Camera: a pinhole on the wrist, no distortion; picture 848 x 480 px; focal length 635.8 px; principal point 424.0 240.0 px. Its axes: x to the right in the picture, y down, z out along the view. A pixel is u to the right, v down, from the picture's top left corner.
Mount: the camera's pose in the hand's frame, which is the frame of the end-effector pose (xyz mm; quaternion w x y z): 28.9 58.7 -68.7 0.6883 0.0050 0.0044 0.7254
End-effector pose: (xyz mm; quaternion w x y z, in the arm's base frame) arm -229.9 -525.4 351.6 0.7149 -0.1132 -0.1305 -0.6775
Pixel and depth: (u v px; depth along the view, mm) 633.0 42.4 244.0
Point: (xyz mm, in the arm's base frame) -88.3 -555.7 552.9
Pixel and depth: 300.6 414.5 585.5
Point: -316.2 -242.6 798.4
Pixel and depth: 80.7 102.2 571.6
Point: -481.0 -535.1 878.9
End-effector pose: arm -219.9 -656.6 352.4 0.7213 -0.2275 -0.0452 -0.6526
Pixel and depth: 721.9 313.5 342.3
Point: 50.0 -527.4 533.6
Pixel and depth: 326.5 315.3 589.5
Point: -137.3 -430.2 817.2
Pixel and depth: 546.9 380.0 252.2
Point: -80.5 -556.9 479.4
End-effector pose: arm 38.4 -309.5 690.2 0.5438 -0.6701 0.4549 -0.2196
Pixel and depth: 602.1 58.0 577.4
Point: 448.0 -204.1 281.1
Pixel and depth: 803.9 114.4 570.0
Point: 347.3 -153.9 132.3
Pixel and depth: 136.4 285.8 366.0
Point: 321.1 -166.4 694.6
